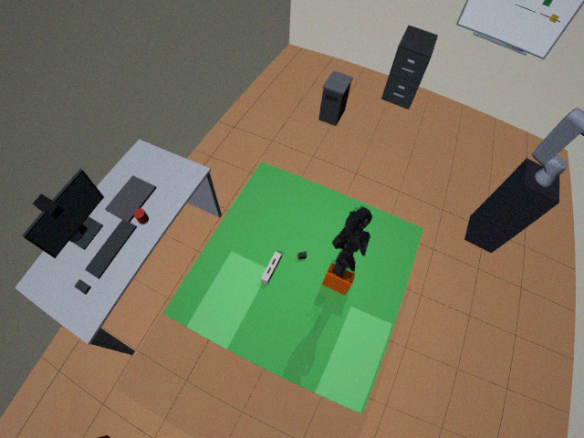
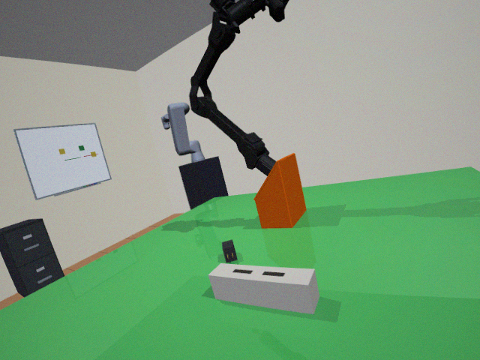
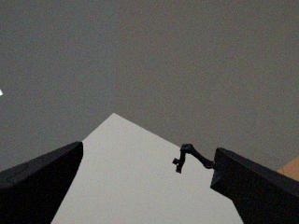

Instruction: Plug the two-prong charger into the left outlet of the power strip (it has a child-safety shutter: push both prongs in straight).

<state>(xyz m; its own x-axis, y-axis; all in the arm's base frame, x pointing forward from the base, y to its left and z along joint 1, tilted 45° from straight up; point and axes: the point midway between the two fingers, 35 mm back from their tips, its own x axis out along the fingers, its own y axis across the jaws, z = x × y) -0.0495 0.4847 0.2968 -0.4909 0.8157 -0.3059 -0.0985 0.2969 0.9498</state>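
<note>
Right now my gripper tip is 72 cm above the two-prong charger, 32 cm short of it and 20 cm to the left of it.
</note>
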